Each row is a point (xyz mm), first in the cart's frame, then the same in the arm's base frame.
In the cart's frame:
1: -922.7 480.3 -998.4
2: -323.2 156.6 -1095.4
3: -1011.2 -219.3 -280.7
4: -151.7 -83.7 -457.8
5: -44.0 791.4 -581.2
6: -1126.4 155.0 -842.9
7: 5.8 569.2 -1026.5
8: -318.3 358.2 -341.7
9: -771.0 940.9 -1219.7
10: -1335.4 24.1 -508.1
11: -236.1 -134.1 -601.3
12: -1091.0 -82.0 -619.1
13: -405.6 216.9 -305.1
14: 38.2 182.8 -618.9
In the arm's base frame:
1: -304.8 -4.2 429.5
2: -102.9 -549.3 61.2
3: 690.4 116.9 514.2
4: 510.3 -350.9 -218.7
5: -215.8 8.7 -587.8
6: 31.1 15.7 670.8
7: -347.4 -434.6 -397.4
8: 253.2 58.1 -274.9
9: -787.5 34.8 206.6
10: 343.0 266.1 784.6
11: 447.6 -431.8 -78.1
12: 358.3 11.5 649.5
13: 378.4 45.8 -160.5
14: 213.5 -400.8 -424.8

